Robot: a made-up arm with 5 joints.
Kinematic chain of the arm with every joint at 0, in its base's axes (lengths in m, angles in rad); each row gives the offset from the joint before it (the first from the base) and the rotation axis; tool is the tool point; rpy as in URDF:
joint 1: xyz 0 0 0.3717 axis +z
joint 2: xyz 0 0 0 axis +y
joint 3: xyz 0.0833 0 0.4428 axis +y
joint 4: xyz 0.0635 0 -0.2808 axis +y
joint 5: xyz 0.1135 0 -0.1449 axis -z
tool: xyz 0 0 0 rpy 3.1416 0 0
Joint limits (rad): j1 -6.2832..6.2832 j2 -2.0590..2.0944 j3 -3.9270..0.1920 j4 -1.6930..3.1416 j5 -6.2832..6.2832
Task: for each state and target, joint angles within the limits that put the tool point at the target. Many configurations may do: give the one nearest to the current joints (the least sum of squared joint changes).
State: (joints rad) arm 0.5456 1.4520 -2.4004 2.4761 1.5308
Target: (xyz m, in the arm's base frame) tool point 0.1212 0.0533 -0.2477
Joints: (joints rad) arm 0.4143 2.0944 -1.7688 1.6934 1.5308
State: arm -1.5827 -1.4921 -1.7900 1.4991 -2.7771
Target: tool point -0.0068 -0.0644 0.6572
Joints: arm -1.6760 -0.9870 -0.7521 1.6781 -2.7771
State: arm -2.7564 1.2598 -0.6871 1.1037 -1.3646
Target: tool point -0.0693 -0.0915 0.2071
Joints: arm -2.2190 1.0987 -0.3781 1.3019 -1.3646
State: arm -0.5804 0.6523 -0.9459 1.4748 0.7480
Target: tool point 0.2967 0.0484 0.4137
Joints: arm 0.1617 0.2432 -0.7941 1.7136 0.7480
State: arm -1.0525 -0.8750 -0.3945 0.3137 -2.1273
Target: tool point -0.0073 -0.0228 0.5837
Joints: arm -1.8807 -1.5097 -0.0580 0.4467 -2.1273
